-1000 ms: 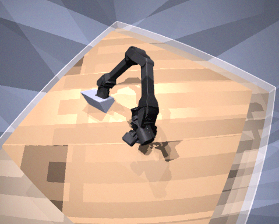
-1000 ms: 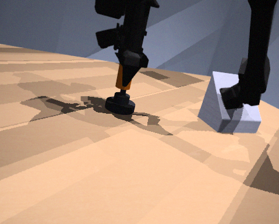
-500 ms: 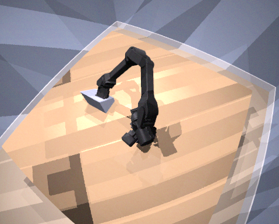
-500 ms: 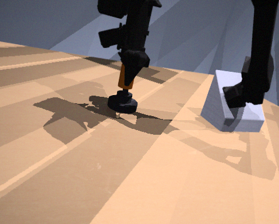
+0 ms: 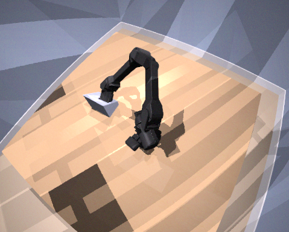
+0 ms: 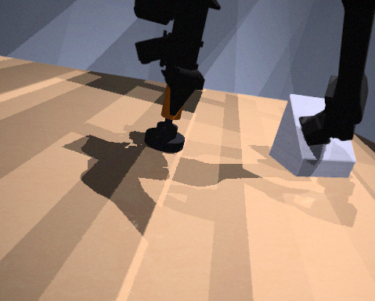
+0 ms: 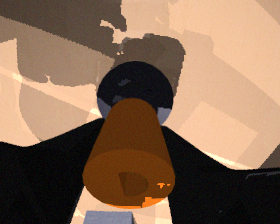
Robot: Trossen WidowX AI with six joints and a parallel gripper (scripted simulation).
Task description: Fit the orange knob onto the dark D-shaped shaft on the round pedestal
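The orange knob lies 20 mm above my gripper tip. The rest, counted from my gripper tip: dark pedestal (40 mm below).
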